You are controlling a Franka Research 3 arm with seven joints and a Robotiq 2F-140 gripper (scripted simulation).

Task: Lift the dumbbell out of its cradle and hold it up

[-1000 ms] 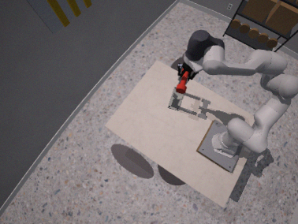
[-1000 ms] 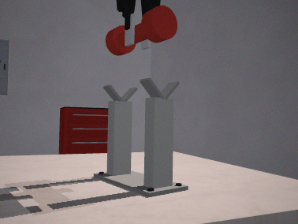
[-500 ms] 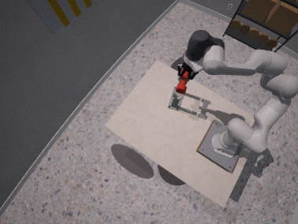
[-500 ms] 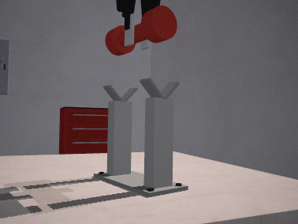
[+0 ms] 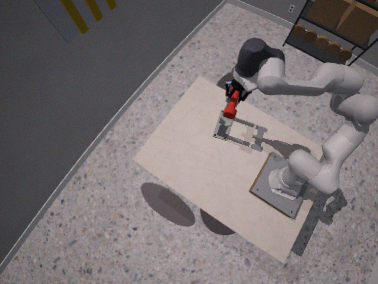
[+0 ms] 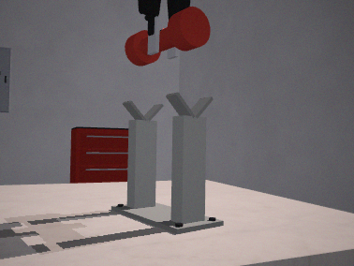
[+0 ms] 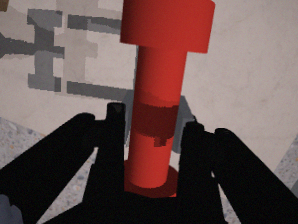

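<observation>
The dumbbell lies right at my hand.
</observation>
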